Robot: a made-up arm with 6 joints.
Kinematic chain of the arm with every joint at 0, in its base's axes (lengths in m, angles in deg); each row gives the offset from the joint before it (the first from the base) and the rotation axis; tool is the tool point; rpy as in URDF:
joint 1: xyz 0 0 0.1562 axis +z
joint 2: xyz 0 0 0 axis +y
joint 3: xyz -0.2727 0 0.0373 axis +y
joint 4: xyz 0.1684 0 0.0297 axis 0.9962 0 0.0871
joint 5: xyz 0 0 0 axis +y
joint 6: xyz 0.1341 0 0.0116 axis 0.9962 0 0.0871
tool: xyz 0 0 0 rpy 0 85 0
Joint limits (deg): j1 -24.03..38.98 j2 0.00..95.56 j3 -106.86..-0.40 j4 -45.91..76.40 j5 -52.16..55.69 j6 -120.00..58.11
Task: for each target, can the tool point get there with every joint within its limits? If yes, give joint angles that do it. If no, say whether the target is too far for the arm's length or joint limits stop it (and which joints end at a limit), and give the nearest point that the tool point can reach.
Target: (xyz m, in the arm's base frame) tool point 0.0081 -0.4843 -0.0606
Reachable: no: joint limits stop it (at a limit: joint 1, joint 2, joint 4, joint 5) | nearest point 0.0814 -0.1493 0.1781 | short by 0.418 m
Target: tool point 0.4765 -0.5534 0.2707
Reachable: no: too far | nearest point 0.2763 -0.2066 0.3539 | short by 0.409 m
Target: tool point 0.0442 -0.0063 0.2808
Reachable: yes | joints 1.07 12.79 -14.38 -18.03 9.79 -83.95
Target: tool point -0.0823 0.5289 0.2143
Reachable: no: joint limits stop it (at a limit: joint 1, joint 2, joint 4, joint 5) | nearest point 0.1153 0.2324 0.2479 | short by 0.358 m
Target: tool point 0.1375 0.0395 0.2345
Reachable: yes | joints 3.79 60.47 -20.37 55.38 15.85 -3.10
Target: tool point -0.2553 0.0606 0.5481
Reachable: yes | joints -13.71 10.98 -97.44 -4.36 8.89 -13.59
